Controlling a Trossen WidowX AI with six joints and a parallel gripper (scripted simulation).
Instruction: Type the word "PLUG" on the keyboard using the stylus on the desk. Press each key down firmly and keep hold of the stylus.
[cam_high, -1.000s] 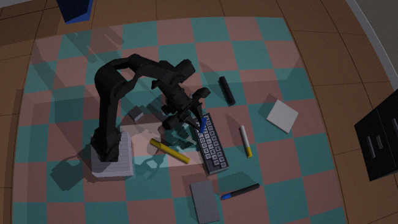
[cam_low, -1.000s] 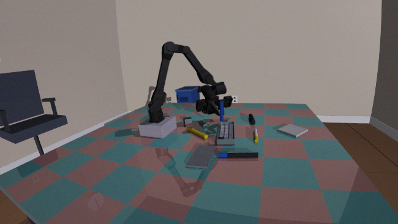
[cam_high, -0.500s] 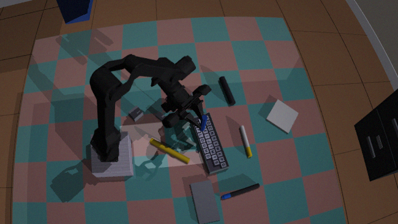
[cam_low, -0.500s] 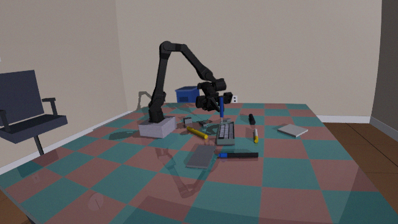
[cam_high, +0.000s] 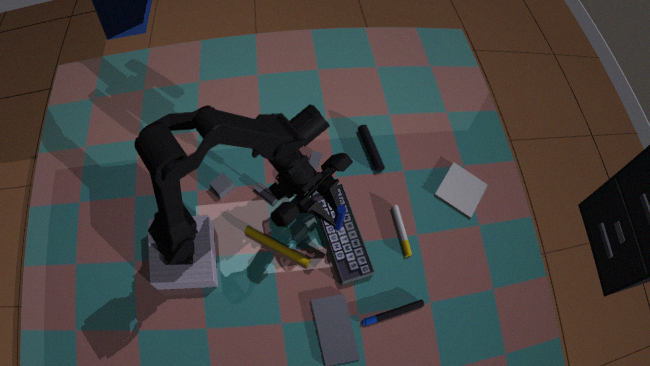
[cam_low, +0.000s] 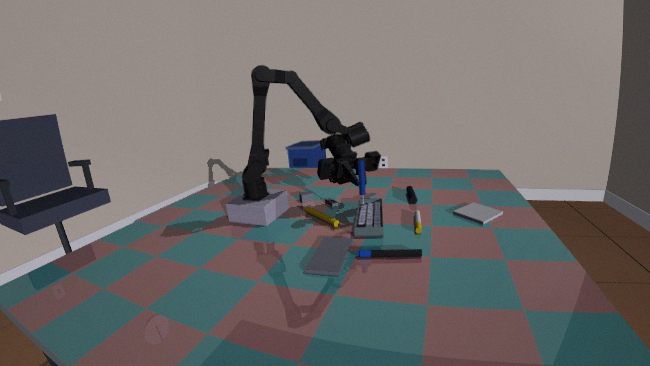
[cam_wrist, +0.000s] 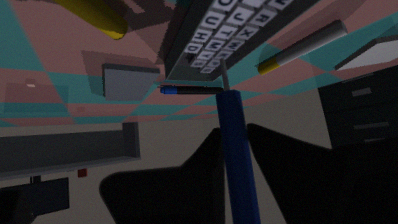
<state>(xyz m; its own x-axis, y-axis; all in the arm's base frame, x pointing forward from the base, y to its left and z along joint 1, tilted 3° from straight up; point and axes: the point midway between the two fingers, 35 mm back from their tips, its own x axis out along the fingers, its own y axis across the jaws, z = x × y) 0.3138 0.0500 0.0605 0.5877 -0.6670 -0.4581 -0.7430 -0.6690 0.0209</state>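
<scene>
Now: the yellow-and-white pen 15 cm ahead of my gripper tip, 10 cm below it and 1 cm to the right of it. The rest, counted from my gripper tip: dark cylinder (22 cm to the left, 11 cm ahead, 9 cm below); then yellow rod (12 cm behind, 10 cm below, 1 cm to the right); then grey slab (21 cm to the right, 10 cm below, 2 cm behind).
</scene>
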